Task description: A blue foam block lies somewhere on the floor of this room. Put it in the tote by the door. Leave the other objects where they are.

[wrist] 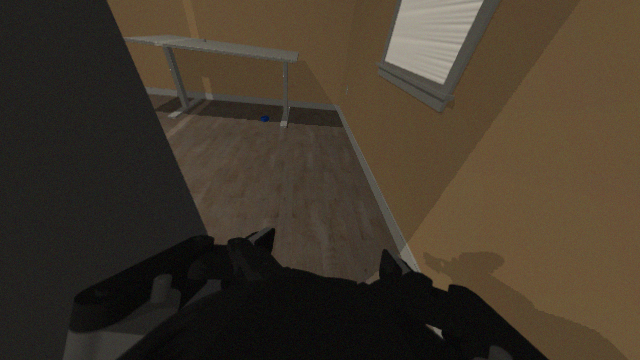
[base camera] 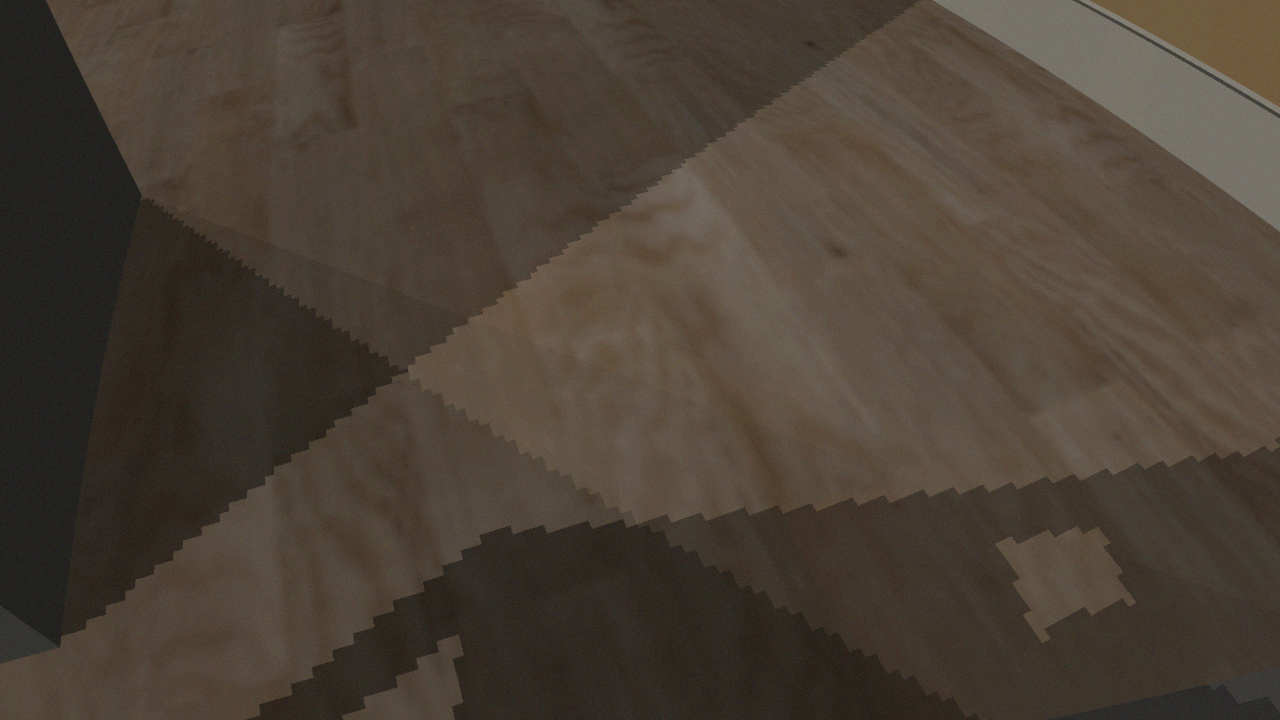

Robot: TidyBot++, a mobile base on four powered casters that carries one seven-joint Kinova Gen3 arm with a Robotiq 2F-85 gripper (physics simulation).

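Frame: origin at the arm's base, x ahead, y left, z up, level; millimetres.
Seen in the pictures: gripper, fingertip midpoint: [wrist: 326,250].
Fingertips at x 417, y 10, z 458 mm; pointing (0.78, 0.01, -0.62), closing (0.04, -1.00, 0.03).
A point is followed by its place in that frame.
A small blue object [wrist: 265,119] {y 1038, x 2497, z -368 mm}, which looks like the foam block, lies on the floor at the far end of the room in the wrist view, beside the foot of a table's right leg. It is too small to make out its shape. My gripper [wrist: 326,250] {y 10, x 417, z 458 mm} is open and empty, at the bottom of the wrist view, far from the blue object. The tote and the door do not show in either view.
A grey table [wrist: 230,49] {y 1326, x 2425, z 323 mm} stands against the far wall. A tall dark panel [wrist: 75,150] {y 385, x 502, z 418 mm} [base camera: 53,268] {y 377, x 474, z -321 mm} stands close on the left. A wall with a window [wrist: 430,40] {y -296, x 1591, z 605 mm} and a white baseboard [wrist: 372,182] {y -280, x 1620, z -342 mm} [base camera: 1136,98] {y -544, x 712, z -369 mm} runs along the right.
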